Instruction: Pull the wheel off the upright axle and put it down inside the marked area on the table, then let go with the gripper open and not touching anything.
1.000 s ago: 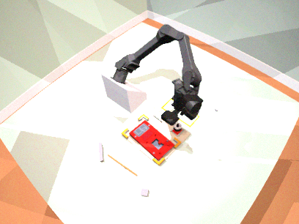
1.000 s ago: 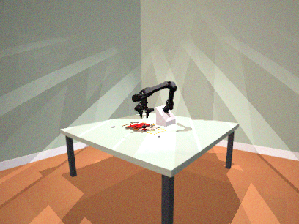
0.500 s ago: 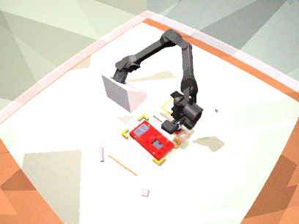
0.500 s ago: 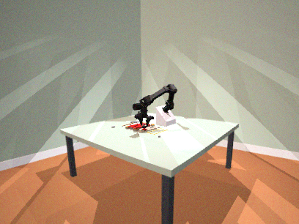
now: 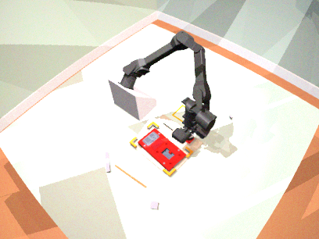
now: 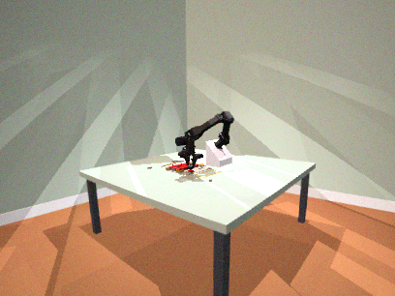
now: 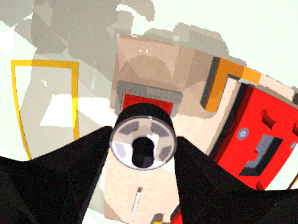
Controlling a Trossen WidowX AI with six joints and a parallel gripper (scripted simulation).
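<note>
Now: gripper tip right at the wheel. The rest, counted from my gripper tip: small white block 320 mm to the right, 130 mm ahead, 30 mm below; then thin wooden stick 310 mm to the right, 40 mm below, 40 mm behind; then upright axle right at my gripper tip.
</note>
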